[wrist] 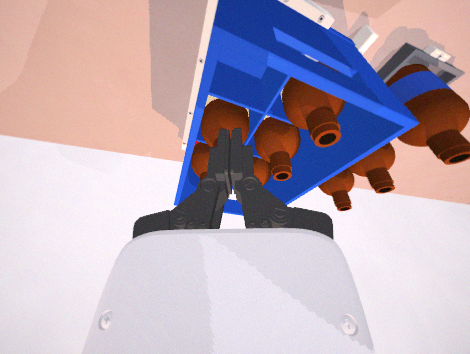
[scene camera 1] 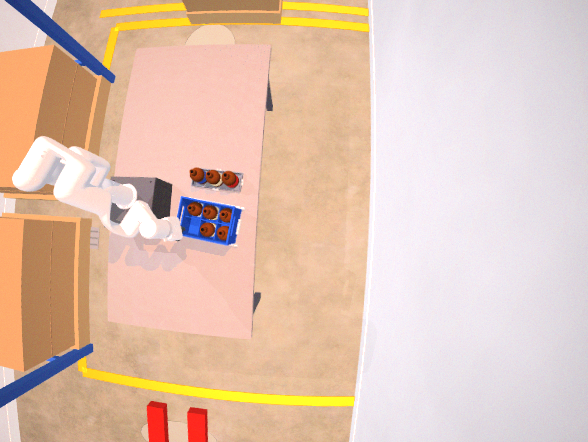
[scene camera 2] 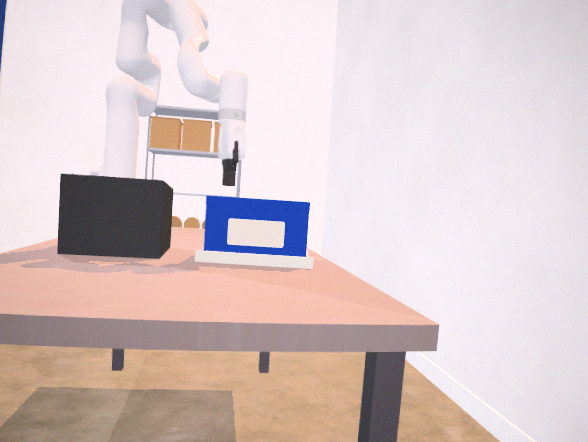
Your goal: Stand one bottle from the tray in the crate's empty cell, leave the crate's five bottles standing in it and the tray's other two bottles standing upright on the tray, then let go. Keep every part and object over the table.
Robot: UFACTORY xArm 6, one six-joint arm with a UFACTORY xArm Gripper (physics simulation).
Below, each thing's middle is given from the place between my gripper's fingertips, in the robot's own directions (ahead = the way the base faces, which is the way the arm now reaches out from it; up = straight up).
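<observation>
Low white strip [scene camera 2: 200,255]: position relative to my hand is 40 mm to the right of it, 80 mm ahead of it and 190 mm below it.
</observation>
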